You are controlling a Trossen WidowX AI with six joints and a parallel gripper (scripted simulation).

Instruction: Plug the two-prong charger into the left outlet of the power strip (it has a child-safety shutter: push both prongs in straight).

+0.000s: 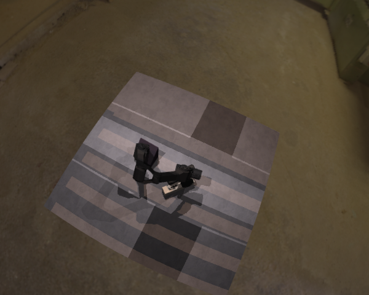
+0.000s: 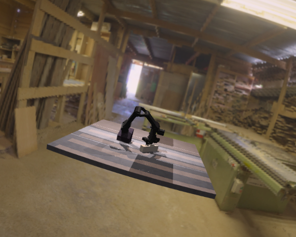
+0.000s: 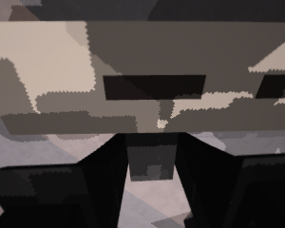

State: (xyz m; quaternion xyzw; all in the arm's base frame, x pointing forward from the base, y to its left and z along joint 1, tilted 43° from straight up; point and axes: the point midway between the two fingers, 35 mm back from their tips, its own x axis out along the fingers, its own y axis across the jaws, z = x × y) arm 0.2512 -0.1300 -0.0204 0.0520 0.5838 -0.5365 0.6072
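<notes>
The black two-prong charger is 10 mm to the right of my gripper tip, 10 mm ahead of it and 10 mm above it.
</notes>
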